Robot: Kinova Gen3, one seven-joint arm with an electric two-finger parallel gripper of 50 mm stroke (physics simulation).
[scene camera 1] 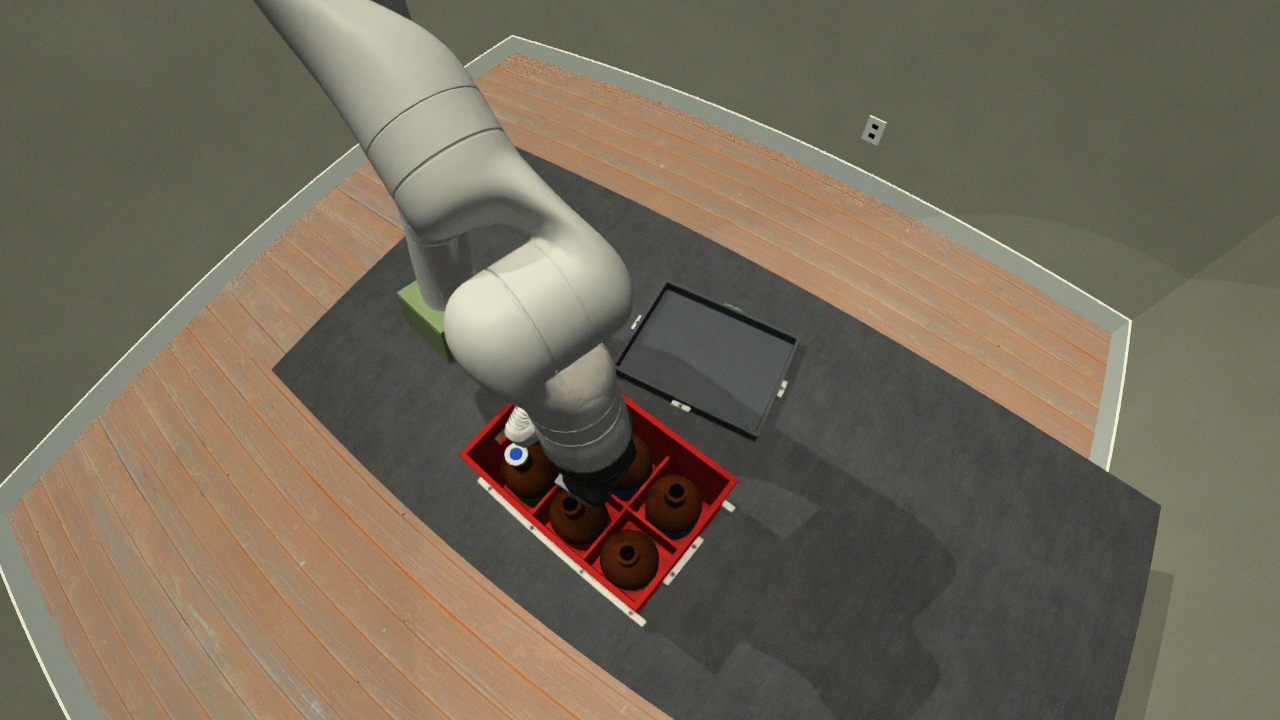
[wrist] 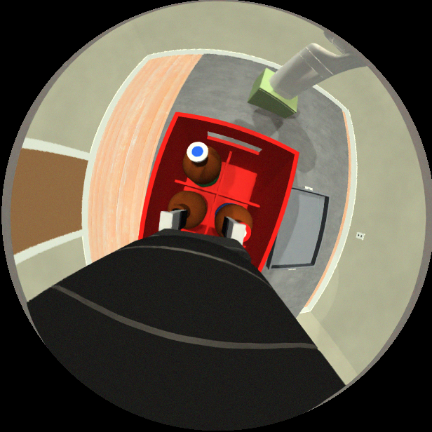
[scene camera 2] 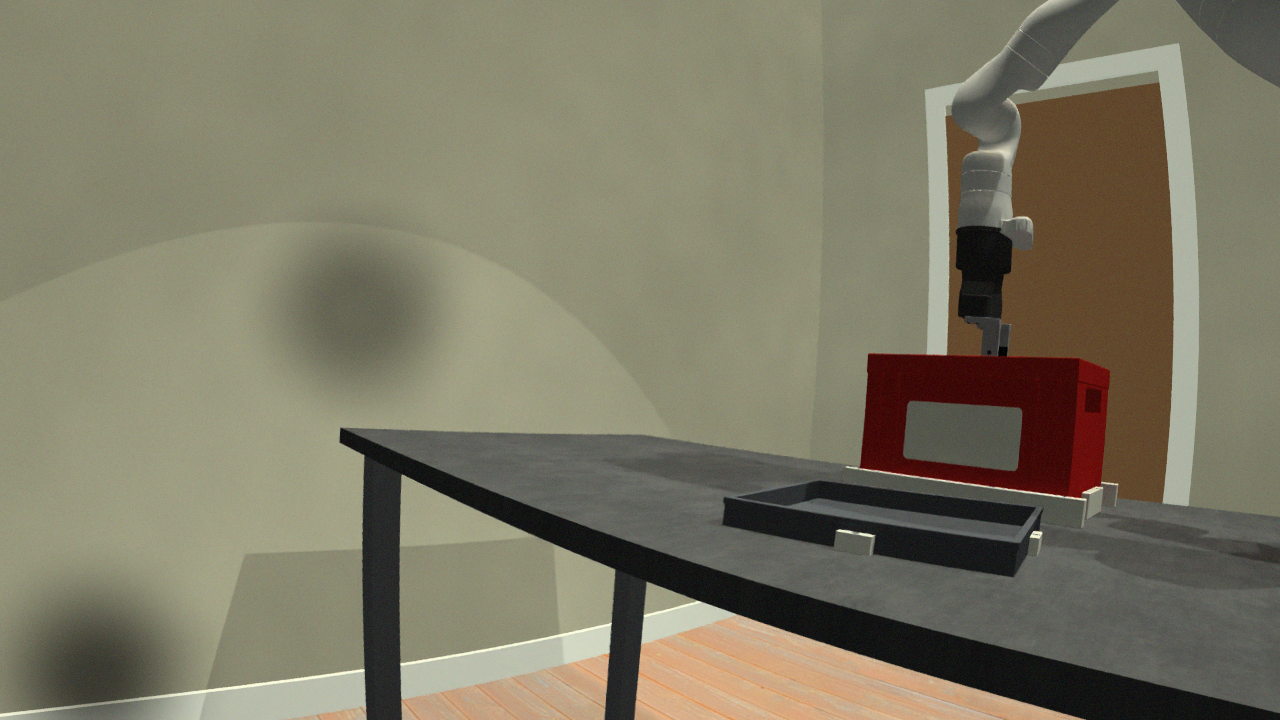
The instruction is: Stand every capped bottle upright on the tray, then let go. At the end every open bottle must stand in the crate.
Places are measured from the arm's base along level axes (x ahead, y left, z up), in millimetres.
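Pixels of known places: arm's base at its link origin: (scene camera 1: 448,291).
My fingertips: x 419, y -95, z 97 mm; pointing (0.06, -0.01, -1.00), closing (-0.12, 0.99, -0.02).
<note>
Ahead of a thing's pixels: the offset from my fingertips to its top centre.
The red crate (scene camera 1: 551,573) (scene camera 2: 881,429) (wrist: 280,170) holds several brown bottles in its compartments. One bottle {dy -37, dx -89, dz +0 mm} (scene camera 1: 528,479) (wrist: 201,170) has a white cap with a blue centre. Another bottle {dy +53, dx +2, dz +0 mm} (scene camera 1: 637,467) (wrist: 231,214) is partly hidden by my gripper; its red cap peeks out beside a finger in the wrist view. Three open bottles {dy -40, dx +2, dz +0 mm} (scene camera 1: 577,519) {dy -42, dx +88, dz +0 mm} (scene camera 1: 628,562) {dy +48, dx +88, dz +0 mm} (scene camera 1: 673,505) stand in the crate, one of them (wrist: 189,204) near my left finger in the wrist view. My gripper (scene camera 2: 997,347) (wrist: 204,220) is open and empty, fingertips about at the crate's rim height. The dark tray {dy +288, dx -20, dz -137 mm} (scene camera 1: 716,353) (scene camera 2: 939,521) (wrist: 301,230) is empty.
The tray lies beside the crate's long side. Pale guide blocks (scene camera 1: 684,561) (scene camera 2: 854,542) sit along the crate and tray edges. The green block (scene camera 1: 425,320) (wrist: 272,97) under the arm's base stands beyond the crate's end. The crate walls and dividers rise around the bottles.
</note>
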